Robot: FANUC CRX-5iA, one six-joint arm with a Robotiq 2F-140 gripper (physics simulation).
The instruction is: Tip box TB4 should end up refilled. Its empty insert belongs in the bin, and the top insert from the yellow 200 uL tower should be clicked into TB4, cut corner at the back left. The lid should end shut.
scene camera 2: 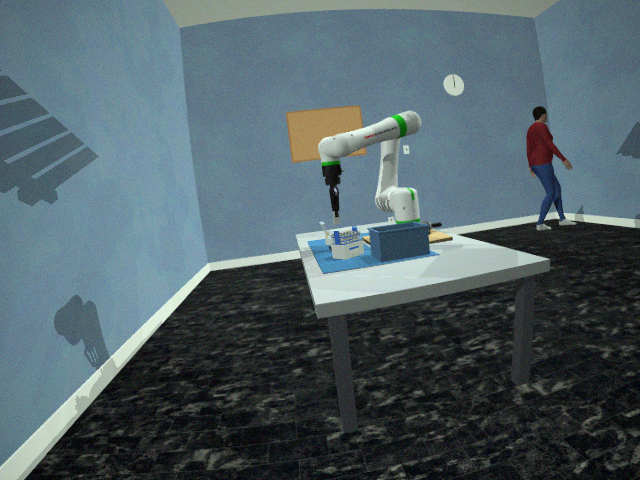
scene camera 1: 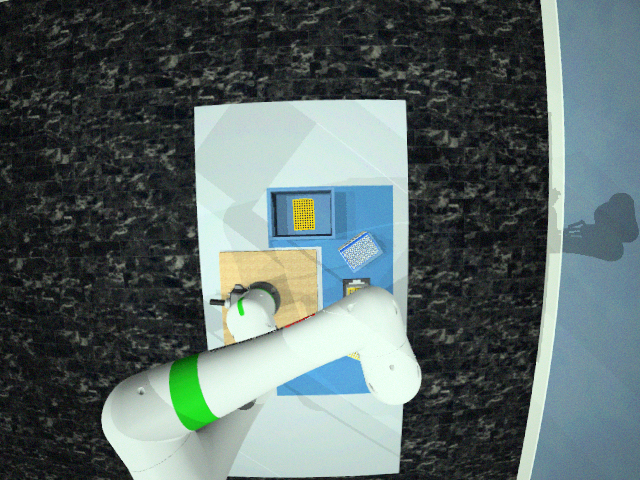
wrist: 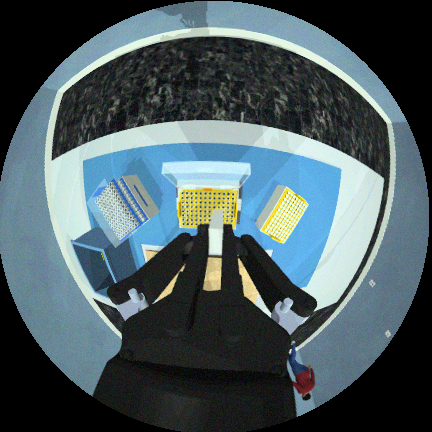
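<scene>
Tip box TB4 [wrist: 193, 206] [scene camera 1: 356, 286] stands on the blue mat [scene camera 1: 371, 210] [wrist: 318, 189] with a yellow insert of tips seated in it. Its pale lid [wrist: 206, 171] stands open at the far side in the wrist view. My gripper [wrist: 217, 218] [scene camera 2: 335, 219] is shut and empty and hangs just above the box's near edge. The arm hides it in the overhead view. A yellow insert [scene camera 1: 304, 214] lies in the blue bin [scene camera 1: 270, 214] [scene camera 2: 398, 243] [wrist: 86, 261]. The yellow 200 uL tower [wrist: 284, 213] stands to the right of TB4 in the wrist view.
A blue-and-white tip tower [scene camera 1: 361, 250] [scene camera 2: 347, 236] [wrist: 120, 207] stands between the bin and TB4. The robot's base sits on a wooden board [scene camera 1: 270, 271] [scene camera 2: 439, 235]. A person in red [scene camera 2: 542, 162] walks at the far right of the room.
</scene>
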